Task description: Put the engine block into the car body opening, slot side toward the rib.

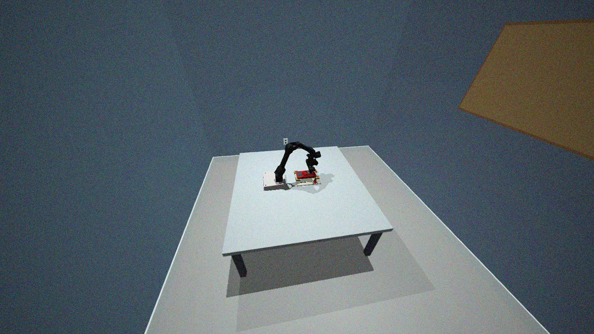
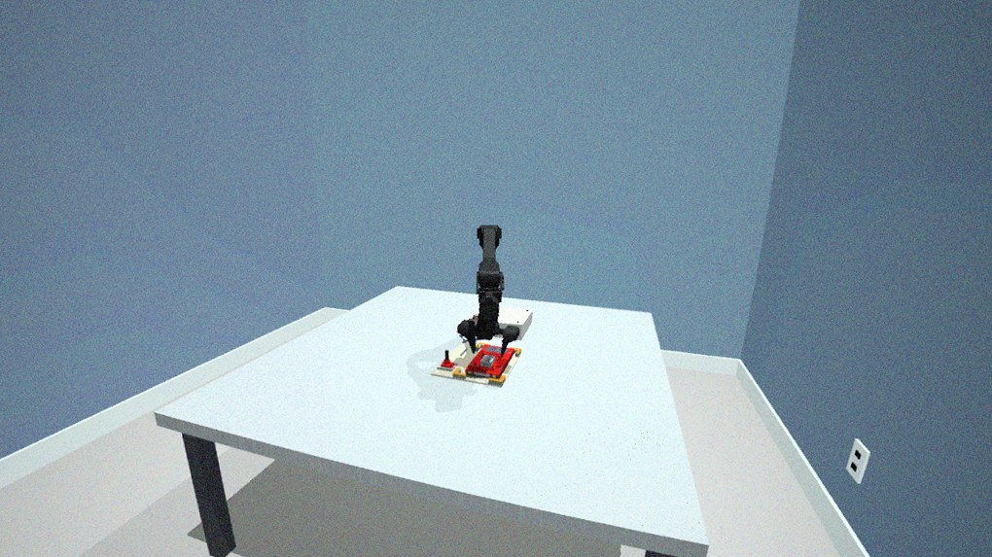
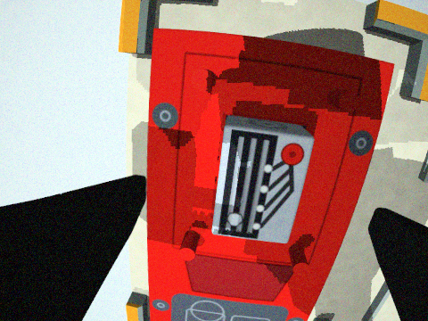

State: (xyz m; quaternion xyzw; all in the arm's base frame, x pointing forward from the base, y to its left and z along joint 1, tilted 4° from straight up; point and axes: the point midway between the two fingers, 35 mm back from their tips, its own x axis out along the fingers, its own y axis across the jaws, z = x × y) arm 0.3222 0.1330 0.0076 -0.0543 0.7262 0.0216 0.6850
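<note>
The engine block is 30 mm below my gripper tip and 10 mm to the left of it.
</note>
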